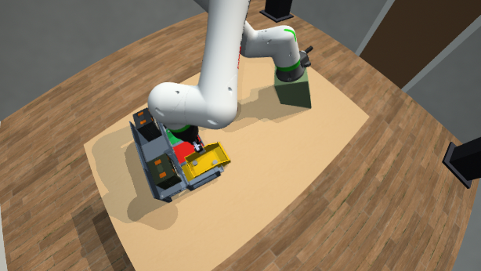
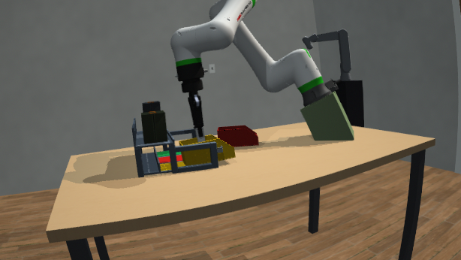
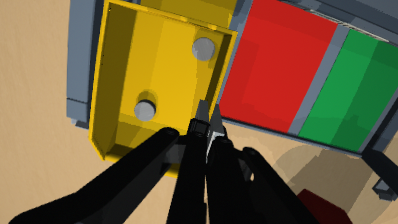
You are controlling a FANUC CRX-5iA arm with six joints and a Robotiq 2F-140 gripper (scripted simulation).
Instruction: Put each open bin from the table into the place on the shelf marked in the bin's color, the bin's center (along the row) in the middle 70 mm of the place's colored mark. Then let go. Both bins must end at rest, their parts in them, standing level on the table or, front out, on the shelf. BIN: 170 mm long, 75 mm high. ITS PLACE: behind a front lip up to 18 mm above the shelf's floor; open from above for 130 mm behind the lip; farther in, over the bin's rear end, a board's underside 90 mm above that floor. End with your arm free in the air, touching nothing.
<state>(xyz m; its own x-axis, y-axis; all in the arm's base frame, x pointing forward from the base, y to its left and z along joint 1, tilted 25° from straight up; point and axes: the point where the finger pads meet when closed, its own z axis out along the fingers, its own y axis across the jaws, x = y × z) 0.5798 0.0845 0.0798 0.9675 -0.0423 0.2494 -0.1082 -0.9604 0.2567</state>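
My hand is 50 mm to the right of the yellow bin and 40 mm above it. From my hand the other things lie so: red bin (220 mm behind, 190 mm to the right, 50 mm below).
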